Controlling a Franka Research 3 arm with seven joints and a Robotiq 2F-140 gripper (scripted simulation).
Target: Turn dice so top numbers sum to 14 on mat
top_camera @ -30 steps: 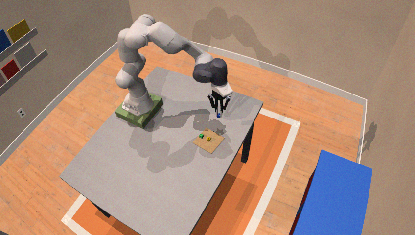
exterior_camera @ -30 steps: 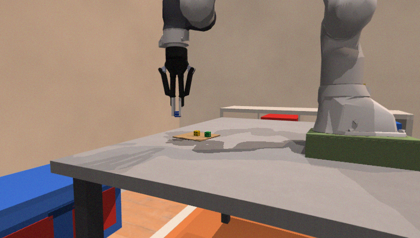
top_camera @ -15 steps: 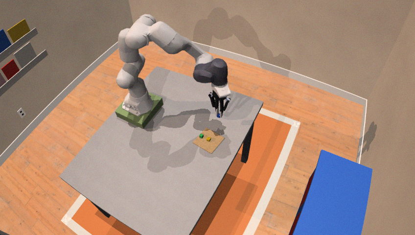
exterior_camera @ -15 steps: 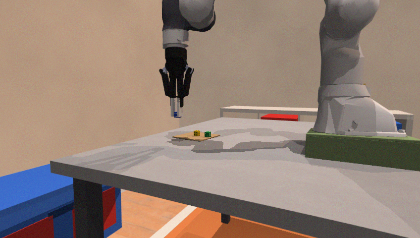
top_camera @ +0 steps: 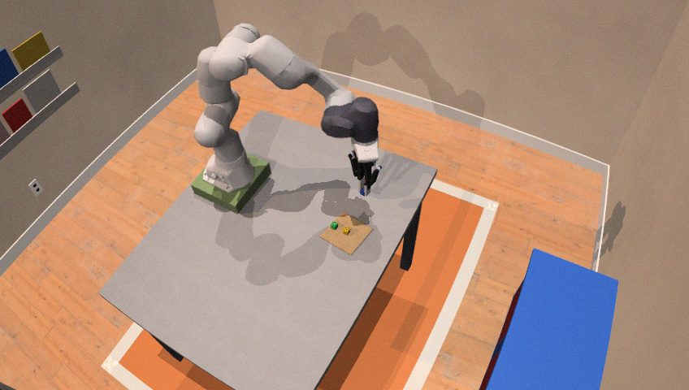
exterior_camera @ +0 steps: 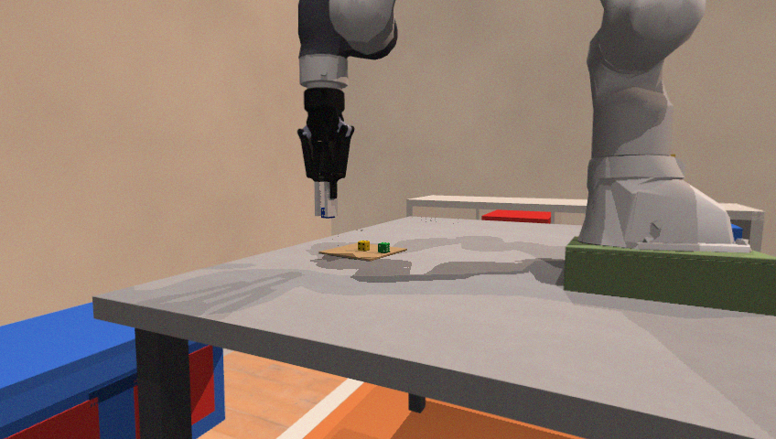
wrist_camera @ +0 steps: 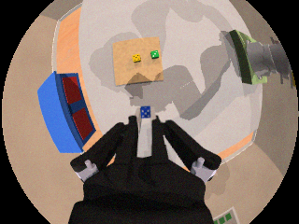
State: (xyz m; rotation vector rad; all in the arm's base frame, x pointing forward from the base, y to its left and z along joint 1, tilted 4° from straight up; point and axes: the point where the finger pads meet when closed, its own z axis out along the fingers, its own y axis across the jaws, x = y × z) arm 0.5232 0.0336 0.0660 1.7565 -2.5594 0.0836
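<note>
Right now my hand is 13 cm to the left of the yellow die, 11 cm above it and 3 cm past it. The rest, counted from my hand: tan mat (13 cm to the right, 12 cm below, 3 cm behind); then blue die (3 cm below); then green die (12 cm to the right, 11 cm below, 8 cm behind).
</note>
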